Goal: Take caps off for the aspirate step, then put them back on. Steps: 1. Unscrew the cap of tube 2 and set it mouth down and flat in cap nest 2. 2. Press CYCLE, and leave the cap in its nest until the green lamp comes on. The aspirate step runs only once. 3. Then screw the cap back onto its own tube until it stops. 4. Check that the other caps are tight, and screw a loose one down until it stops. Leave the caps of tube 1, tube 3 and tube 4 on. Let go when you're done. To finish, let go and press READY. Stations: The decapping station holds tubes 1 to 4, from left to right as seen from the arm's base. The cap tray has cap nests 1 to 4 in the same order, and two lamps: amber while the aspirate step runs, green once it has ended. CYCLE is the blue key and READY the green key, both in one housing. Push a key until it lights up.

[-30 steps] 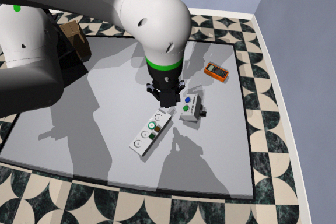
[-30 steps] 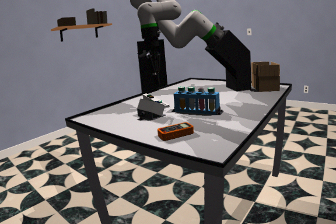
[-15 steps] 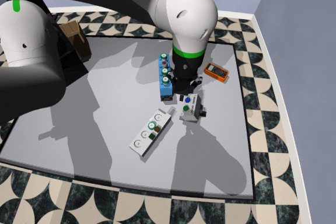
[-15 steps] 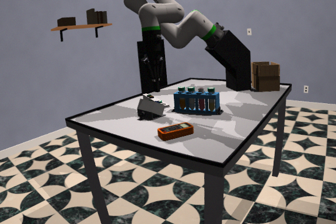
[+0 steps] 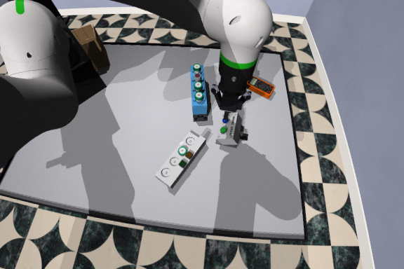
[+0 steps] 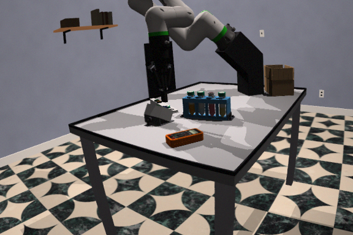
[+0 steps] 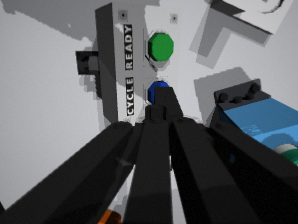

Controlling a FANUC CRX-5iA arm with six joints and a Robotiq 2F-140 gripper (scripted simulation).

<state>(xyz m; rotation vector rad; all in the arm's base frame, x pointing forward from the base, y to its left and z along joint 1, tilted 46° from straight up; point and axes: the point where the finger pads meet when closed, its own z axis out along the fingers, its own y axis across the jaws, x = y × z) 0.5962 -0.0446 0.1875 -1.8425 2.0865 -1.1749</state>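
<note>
My hand is 6 cm above the blue cycle key. From my hand the other things lie so: green ready key: 1 cm behind, 4 cm to the right, 6 cm below; then key housing: 1 cm ahead, 2 cm to the right, 7 cm below; then cap: 17 cm behind, 10 cm to the right, 11 cm below.
</note>
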